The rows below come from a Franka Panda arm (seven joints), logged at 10 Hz.
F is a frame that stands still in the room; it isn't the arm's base.
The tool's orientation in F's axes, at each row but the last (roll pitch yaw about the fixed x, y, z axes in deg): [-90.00, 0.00, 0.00]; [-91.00, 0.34, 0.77]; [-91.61, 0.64, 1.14]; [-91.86, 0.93, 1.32]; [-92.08, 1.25, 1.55]
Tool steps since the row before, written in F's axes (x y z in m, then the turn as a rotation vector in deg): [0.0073, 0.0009, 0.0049, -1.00, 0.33, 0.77]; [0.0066, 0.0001, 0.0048, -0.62, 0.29, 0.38]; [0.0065, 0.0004, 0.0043, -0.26, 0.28, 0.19]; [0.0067, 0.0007, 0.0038, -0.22, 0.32, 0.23]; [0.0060, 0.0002, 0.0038, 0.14, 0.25, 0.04]
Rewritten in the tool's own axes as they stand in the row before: [0.0073, -0.0049, 0.0009, -1.00, -0.77, 0.33]; [0.0066, -0.0048, -0.0001, -0.62, -0.38, 0.29]; [0.0065, -0.0044, 0.0001, -0.26, -0.20, 0.28]; [0.0067, -0.0039, 0.0004, -0.22, -0.24, 0.32]; [0.0059, -0.0039, -0.0001, 0.15, -0.05, 0.24]
